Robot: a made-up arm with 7 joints.
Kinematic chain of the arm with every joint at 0, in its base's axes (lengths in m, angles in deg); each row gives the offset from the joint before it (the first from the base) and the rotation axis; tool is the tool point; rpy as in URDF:
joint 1: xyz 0 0 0.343 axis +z
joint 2: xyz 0 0 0 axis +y
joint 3: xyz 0 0 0.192 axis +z
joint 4: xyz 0.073 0 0 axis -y
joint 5: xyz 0.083 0 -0.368 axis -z
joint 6: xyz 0 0 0 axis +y
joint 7: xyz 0.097 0 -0.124 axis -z
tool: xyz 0 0 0 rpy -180 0 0
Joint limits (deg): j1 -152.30..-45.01 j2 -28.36..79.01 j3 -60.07..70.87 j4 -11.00..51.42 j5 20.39..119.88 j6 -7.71..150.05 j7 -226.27..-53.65
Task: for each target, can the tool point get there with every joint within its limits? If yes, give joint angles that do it. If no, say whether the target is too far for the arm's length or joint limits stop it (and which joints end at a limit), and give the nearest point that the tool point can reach.
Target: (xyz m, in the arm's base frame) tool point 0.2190 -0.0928 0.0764
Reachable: yes | joints -71.06 -2.45 19.97 -0.15 110.83 90.09 -76.15
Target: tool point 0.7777 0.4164 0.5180
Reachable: no: too far | nearest point 0.4987 0.2420 0.4645 | short by 0.333 m
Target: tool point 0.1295 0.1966 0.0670
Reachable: yes | joints -57.99 35.58 46.16 11.09 66.41 76.58 -109.42
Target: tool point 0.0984 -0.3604 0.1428
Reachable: yes | joints -126.22 -17.61 50.28 19.49 95.46 61.69 -158.78
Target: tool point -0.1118 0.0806 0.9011
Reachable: no: joint limits stop it (at a limit: joint 1, joint 2, joint 4, joint 5, joint 6) | nearest point -0.3342 -0.0002 0.6403 | short by 0.352 m
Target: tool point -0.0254 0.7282 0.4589
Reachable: no: joint limits stop it (at a limit: joint 1, joint 2, joint 3) | nearest point 0.0367 0.3905 0.3041 | short by 0.377 m
